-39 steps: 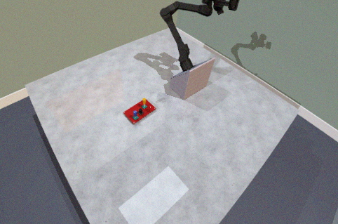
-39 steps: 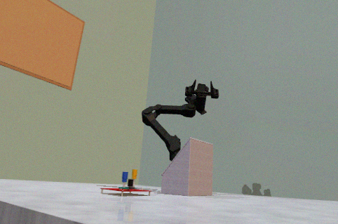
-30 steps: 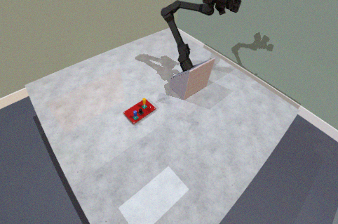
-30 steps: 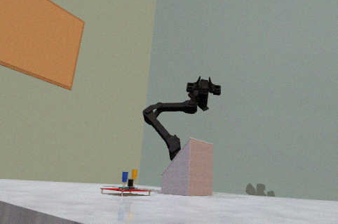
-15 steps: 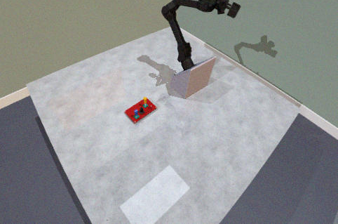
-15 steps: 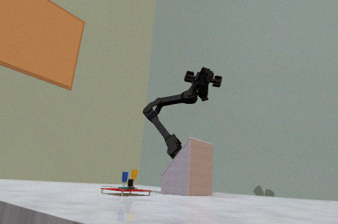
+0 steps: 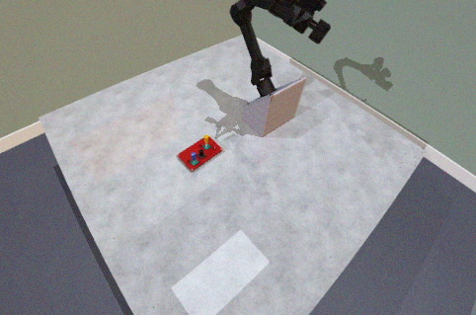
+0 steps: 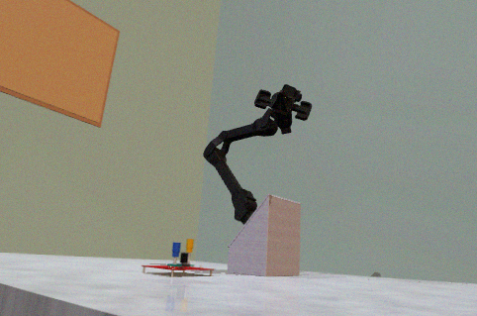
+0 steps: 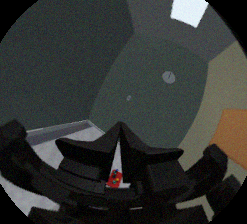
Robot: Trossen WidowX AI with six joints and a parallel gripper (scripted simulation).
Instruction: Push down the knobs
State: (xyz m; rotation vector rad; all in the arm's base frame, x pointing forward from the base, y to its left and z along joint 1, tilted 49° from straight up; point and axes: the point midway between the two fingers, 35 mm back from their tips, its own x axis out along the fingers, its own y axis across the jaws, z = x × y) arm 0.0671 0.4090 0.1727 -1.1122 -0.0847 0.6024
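Right now the yellow knob is 490 mm below my gripper tip, 210 mm ahead of it and 130 mm to the right of it. The rest, counted from my gripper tip: blue knob (490 mm below, 290 mm ahead, 90 mm to the right).
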